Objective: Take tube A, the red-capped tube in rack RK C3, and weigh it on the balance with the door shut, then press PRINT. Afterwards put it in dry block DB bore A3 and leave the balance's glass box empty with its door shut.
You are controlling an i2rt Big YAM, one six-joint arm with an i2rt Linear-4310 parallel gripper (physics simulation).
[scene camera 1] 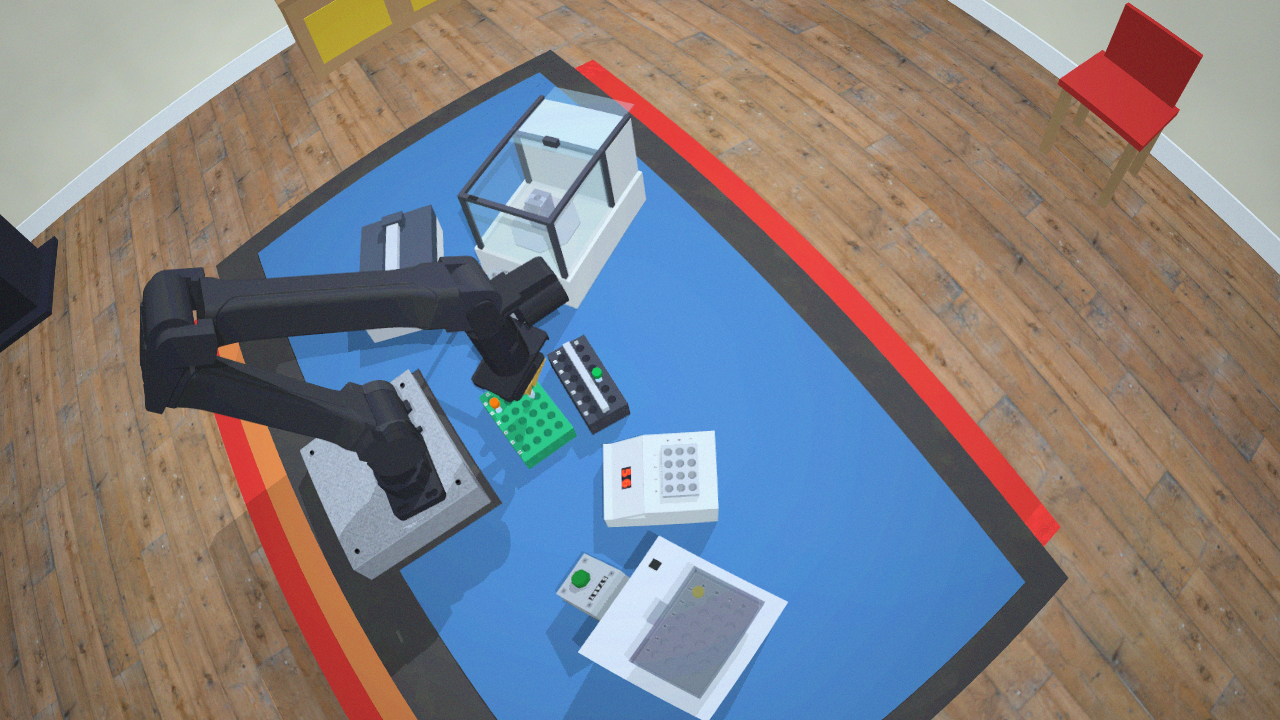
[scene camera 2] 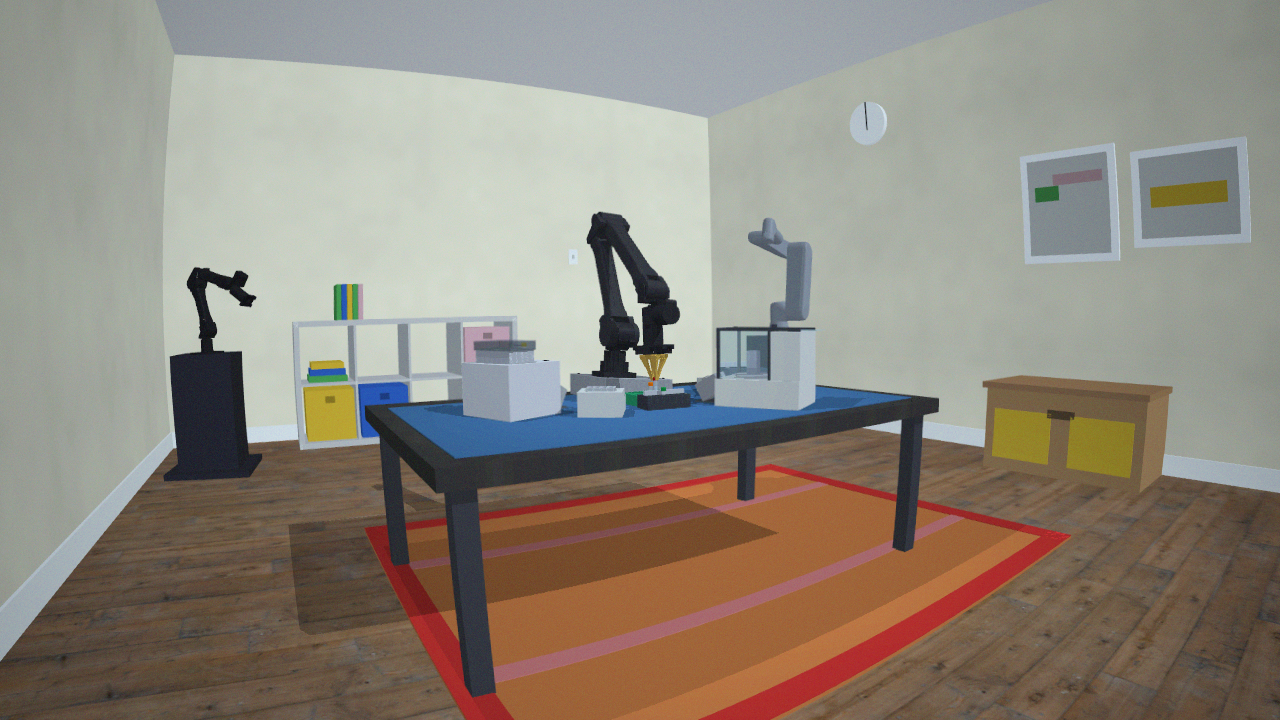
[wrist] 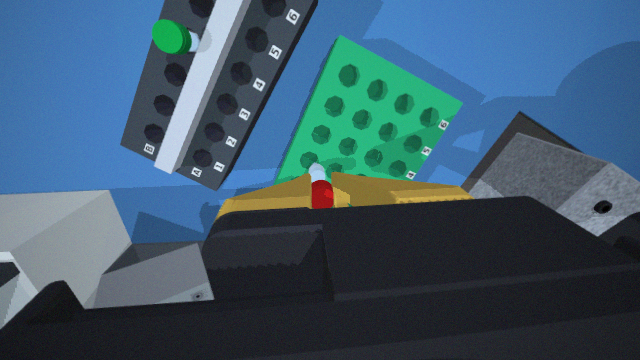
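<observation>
My gripper [scene camera 1: 534, 386] [scene camera 2: 654, 379] [wrist: 320, 184] is shut on the red-capped tube [wrist: 322, 194], holding it over the green rack [scene camera 1: 559, 445] [wrist: 345, 50]. Its pale tip shows close to an edge bore in the wrist view; I cannot tell the height of the gap. An orange-capped tube [scene camera 1: 494, 403] stands in that rack. The balance [scene camera 1: 601, 243] [scene camera 2: 787, 371] stands beyond the gripper, its glass box showing a pan inside. I cannot tell whether its door is shut. The white block with a red display and a grid of bores [scene camera 1: 700, 508] stands right of the racks. PRINT cannot be made out.
A black rack with a white bar [scene camera 1: 585, 376] [wrist: 202, 90] and a green-capped tube [scene camera 1: 597, 372] [wrist: 171, 36] stands beside the green rack. A grey device [scene camera 1: 420, 234] stands near the balance. A small green-button box [scene camera 1: 580, 578] and a white lidded box [scene camera 1: 617, 626] stand at the lower part of the table.
</observation>
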